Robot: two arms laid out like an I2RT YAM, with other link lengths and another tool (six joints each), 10 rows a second.
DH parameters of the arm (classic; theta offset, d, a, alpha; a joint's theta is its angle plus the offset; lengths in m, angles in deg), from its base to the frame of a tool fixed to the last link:
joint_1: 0 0.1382 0.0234 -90
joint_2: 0 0 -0.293 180
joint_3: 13.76 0 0.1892 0
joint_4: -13.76 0.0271 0.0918 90
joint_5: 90 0.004 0 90
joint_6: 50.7 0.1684 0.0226 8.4
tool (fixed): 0 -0.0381 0 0
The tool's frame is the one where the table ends.
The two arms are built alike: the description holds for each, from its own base.
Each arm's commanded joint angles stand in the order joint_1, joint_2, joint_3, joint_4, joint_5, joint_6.
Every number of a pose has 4 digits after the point. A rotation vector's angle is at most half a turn.
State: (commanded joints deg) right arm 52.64 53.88 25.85 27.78 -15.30 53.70; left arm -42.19 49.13 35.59 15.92 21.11 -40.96
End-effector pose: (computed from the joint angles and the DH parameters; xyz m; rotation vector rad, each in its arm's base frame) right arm 0.1367 0.2088 0.3028 -0.6598 1.5726 0.9864; left arm 0.1052 -0.2224 0.3558 -0.2189 1.7397 -2.0048
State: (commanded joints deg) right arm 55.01 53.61 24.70 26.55 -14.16 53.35; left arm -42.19 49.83 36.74 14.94 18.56 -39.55
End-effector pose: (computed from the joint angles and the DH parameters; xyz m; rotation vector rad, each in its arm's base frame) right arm 0.1289 0.2111 0.2912 -0.6941 1.6010 0.9861; left arm 0.1130 -0.2221 0.3572 -0.2365 1.7269 -1.9547
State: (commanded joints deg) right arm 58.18 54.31 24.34 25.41 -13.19 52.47; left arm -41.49 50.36 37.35 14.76 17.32 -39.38
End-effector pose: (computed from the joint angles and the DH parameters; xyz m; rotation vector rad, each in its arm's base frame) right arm 0.1198 0.2177 0.2815 -0.7517 1.6201 0.9894; left arm 0.1199 -0.2211 0.3588 -0.2625 1.7134 -1.9283
